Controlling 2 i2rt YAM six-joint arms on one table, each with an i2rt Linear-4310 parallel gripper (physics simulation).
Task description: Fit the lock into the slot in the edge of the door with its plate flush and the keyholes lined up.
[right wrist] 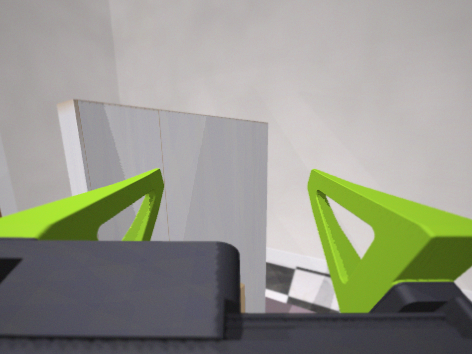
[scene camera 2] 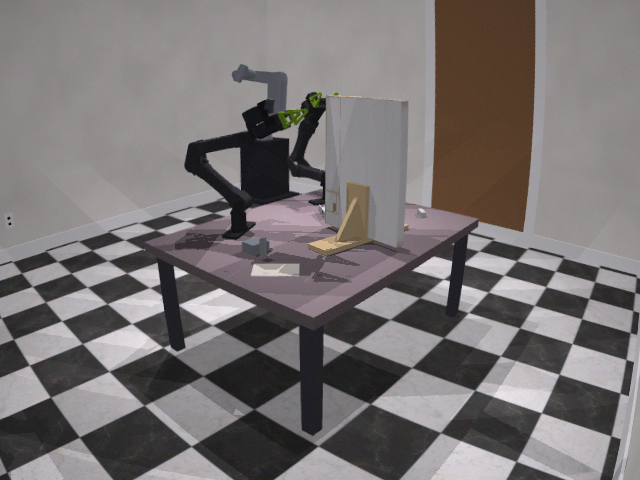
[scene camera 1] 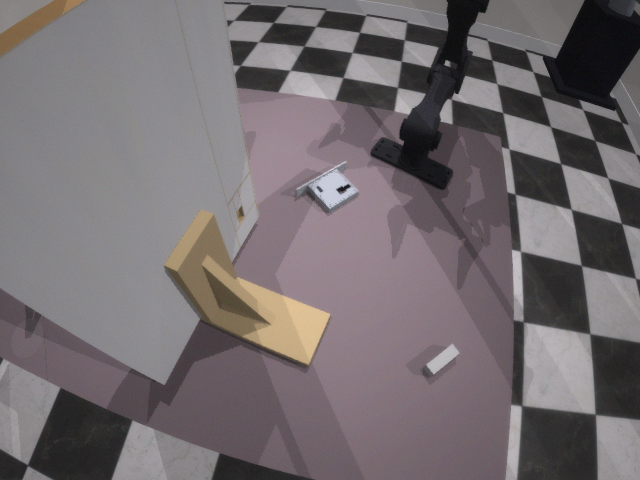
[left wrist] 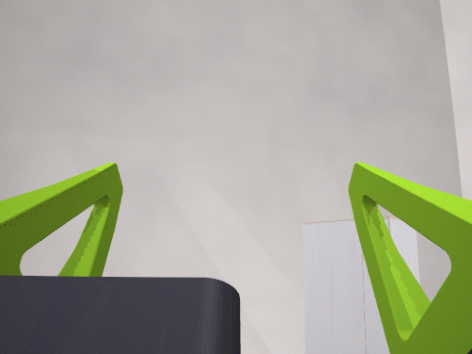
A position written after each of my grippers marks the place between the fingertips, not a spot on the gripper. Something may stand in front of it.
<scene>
My left gripper (left wrist: 235, 175) is open, with nothing in its grasp. My right gripper (right wrist: 235, 177) is open and holds nothing. A lock (scene camera 1: 325, 188) rests on the table. Further things: a white door (scene camera 1: 126, 126) and a tan wooden bracket (scene camera 1: 200, 264).
The white door also shows in the right wrist view (right wrist: 214, 169), in scene camera 2 (scene camera 2: 366, 142) and in the left wrist view (left wrist: 339, 303). The tan wooden bracket also shows in scene camera 2 (scene camera 2: 353, 232). The right wrist view misses the lock: it is out of frame. The left wrist view misses the lock: it is out of frame.
</scene>
